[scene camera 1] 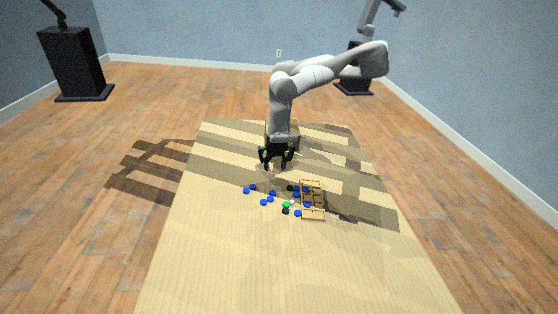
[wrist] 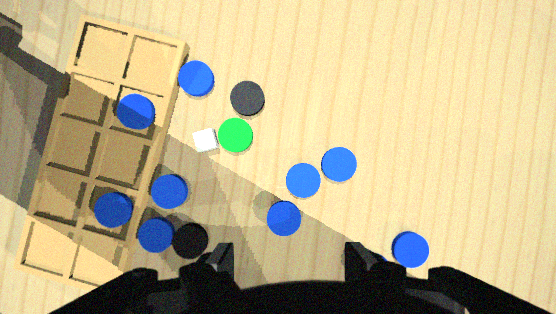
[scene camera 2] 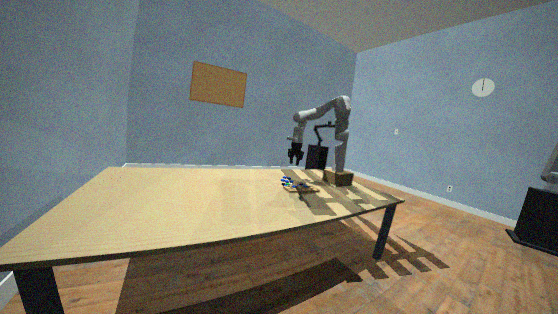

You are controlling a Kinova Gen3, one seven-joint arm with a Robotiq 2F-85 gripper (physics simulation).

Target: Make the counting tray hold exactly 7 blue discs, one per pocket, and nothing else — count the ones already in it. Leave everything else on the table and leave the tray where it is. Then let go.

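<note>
The counting tray [scene camera 1: 313,215] [wrist: 159,137] is a light wooden box with two columns of pockets. Two blue discs [wrist: 135,111] [wrist: 113,209] lie in separate pockets of its right column in the wrist view. Loose blue discs [wrist: 196,78] [wrist: 169,191] [wrist: 156,234] lie close beside the tray's right wall. More blue discs [wrist: 284,218] [wrist: 303,180] [wrist: 339,164] [wrist: 410,249] lie farther right. A sliver of another blue disc [wrist: 382,258] shows behind the right finger. My gripper [scene camera 1: 275,167] [scene camera 2: 295,162] [wrist: 289,262] is open and empty, above the table.
A black disc [wrist: 247,98] lies near a green disc [wrist: 235,135], which is beside a white cube [wrist: 205,140]. Another black disc [wrist: 190,240] is against a loose blue disc near the left finger. Shadows cross the table [scene camera 1: 225,260] [scene camera 2: 175,210] and part of the tray.
</note>
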